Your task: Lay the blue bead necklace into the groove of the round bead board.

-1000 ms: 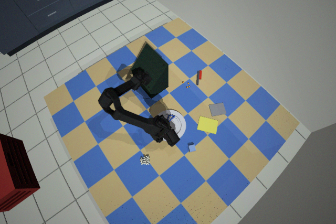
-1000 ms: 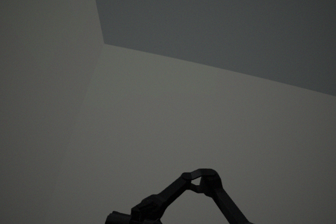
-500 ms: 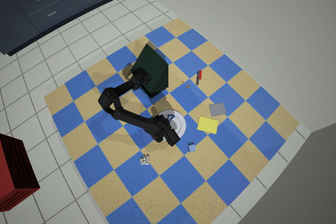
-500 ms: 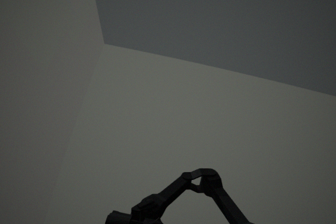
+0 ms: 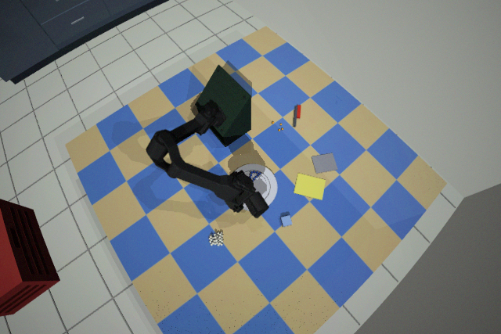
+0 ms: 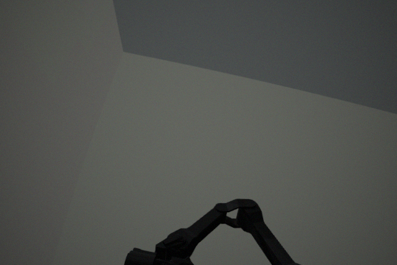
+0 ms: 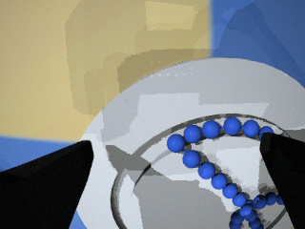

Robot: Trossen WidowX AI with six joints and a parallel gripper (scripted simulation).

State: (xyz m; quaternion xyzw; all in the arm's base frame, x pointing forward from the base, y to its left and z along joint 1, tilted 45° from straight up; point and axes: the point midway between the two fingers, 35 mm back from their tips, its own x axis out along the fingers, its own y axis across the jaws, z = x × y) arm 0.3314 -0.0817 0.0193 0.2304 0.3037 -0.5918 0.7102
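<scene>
My gripper tip is 3 cm past the round white bead board, 5 cm to the right of it and 1 cm above it. From my gripper tip the other things lie so: small blue cube 16 cm ahead, 9 cm to the left, 1 cm below; grey square 4 cm ahead, 37 cm to the left, 2 cm below; yellow pad 9 cm ahead, 26 cm to the left, 2 cm below.
</scene>
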